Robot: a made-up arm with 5 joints.
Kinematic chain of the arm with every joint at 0, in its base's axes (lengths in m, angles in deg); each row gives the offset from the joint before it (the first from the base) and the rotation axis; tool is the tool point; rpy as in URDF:
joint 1: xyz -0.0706 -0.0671 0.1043 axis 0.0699 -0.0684 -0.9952
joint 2: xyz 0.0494 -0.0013 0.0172 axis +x
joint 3: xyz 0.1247 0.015 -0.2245 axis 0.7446 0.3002 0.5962
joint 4: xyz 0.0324 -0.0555 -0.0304 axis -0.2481 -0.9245 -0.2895
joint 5: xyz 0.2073 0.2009 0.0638 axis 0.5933 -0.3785 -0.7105
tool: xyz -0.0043 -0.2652 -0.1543 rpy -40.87 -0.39 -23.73
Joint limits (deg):
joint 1: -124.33..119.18
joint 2: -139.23..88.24
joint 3: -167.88..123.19
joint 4: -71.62..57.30
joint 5: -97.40..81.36
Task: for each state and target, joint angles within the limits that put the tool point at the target. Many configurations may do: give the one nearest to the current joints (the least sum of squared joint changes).
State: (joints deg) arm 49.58 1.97 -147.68 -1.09 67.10
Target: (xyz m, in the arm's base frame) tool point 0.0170 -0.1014 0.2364
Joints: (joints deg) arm 39.49 -8.85 -167.88 33.48 67.21
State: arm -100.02 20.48 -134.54 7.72 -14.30
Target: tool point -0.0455 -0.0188 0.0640
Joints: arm -118.78 47.90 -143.00 -10.71 12.01
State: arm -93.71 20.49 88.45 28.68 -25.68
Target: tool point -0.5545 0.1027 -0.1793
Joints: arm -124.33 17.14 84.31 14.78 -33.55
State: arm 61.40 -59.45 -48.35 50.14 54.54
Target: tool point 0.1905 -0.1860 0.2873
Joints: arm 19.54 -87.58 -77.01 54.54 43.39
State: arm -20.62 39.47 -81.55 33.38 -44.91
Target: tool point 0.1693 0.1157 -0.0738
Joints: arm -54.89 62.90 -58.95 12.47 -22.04
